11 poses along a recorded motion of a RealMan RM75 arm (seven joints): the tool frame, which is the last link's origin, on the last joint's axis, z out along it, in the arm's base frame.
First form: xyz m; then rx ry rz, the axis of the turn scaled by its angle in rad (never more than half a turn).
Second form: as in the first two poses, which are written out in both.
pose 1, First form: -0.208, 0.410, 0.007, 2.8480, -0.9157, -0.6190
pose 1, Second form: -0.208, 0.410, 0.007, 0.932, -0.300, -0.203, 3.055
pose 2, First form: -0.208, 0.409, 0.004, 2.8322, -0.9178, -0.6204
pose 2, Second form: -0.208, 0.409, 0.004, 0.931, -0.302, -0.204, 3.041
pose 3, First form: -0.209, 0.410, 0.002, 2.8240, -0.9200, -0.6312
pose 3, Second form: -0.209, 0.410, 0.002, 0.930, -0.303, -0.208, 3.036
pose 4, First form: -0.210, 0.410, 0.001, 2.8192, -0.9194, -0.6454
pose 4, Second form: -0.210, 0.410, 0.001, 0.929, -0.303, -0.213, 3.035
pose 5, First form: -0.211, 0.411, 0.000, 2.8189, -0.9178, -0.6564
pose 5, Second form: -0.211, 0.411, 0.000, 0.928, -0.302, -0.216, 3.036
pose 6, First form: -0.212, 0.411, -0.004, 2.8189, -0.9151, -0.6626
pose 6, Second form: -0.212, 0.411, -0.004, 0.928, -0.301, -0.218, 3.037
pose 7, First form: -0.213, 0.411, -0.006, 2.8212, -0.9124, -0.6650
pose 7, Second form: -0.213, 0.411, -0.006, 0.928, -0.300, -0.219, 3.039
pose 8, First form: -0.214, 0.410, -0.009, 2.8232, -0.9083, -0.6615
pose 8, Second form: -0.214, 0.410, -0.009, 0.929, -0.299, -0.218, 3.039
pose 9, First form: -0.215, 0.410, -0.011, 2.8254, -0.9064, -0.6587
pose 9, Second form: -0.215, 0.410, -0.011, 0.930, -0.298, -0.217, 3.039
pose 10, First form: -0.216, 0.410, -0.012, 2.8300, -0.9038, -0.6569
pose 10, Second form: -0.216, 0.410, -0.012, 0.930, -0.297, -0.216, 3.043
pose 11, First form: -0.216, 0.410, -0.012, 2.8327, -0.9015, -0.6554
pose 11, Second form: -0.216, 0.410, -0.012, 0.931, -0.296, -0.215, 3.044
